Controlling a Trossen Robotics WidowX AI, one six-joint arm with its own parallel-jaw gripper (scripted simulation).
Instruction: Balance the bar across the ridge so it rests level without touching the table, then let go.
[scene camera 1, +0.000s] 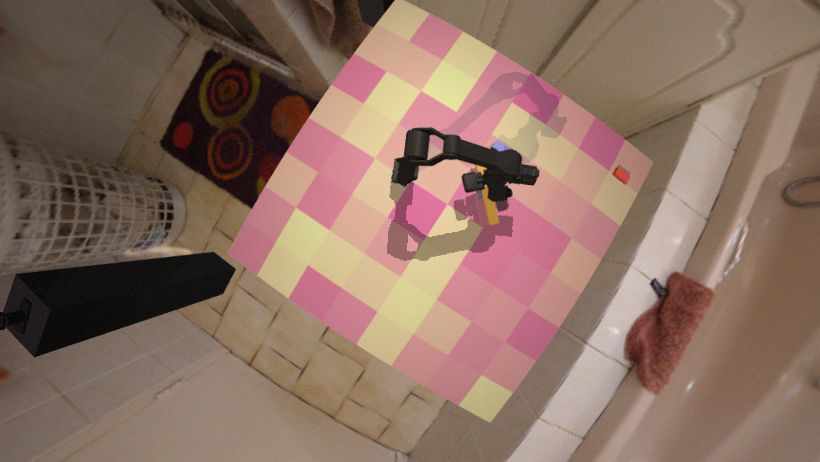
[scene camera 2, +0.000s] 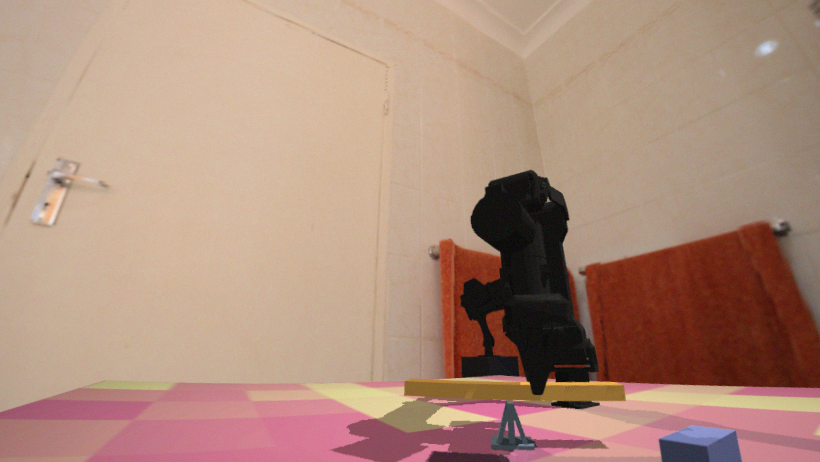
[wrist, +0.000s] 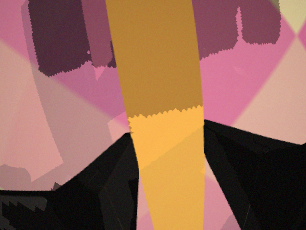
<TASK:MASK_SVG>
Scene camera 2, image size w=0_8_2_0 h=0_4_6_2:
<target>my gripper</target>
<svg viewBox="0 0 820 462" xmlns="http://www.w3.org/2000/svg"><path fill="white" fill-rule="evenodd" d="M540 256L519 257L502 262L501 269L499 269L500 278L483 285L474 278L464 283L464 295L460 297L462 300L461 305L464 307L470 321L472 319L477 321L486 317L489 313L504 308L505 315L502 317L503 332L519 350L520 360L526 374L526 381L530 383L531 392L534 395L543 394L561 335L564 331L564 328L555 329L555 322L568 324L573 321L569 301L560 293L550 292L549 275L552 273L551 264L547 264L547 259Z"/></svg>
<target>bar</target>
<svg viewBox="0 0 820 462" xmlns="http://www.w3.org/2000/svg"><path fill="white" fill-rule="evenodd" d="M404 381L404 396L510 401L626 401L624 385L615 382L547 382L543 394L534 395L531 392L532 389L529 382L408 379Z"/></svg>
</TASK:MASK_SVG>
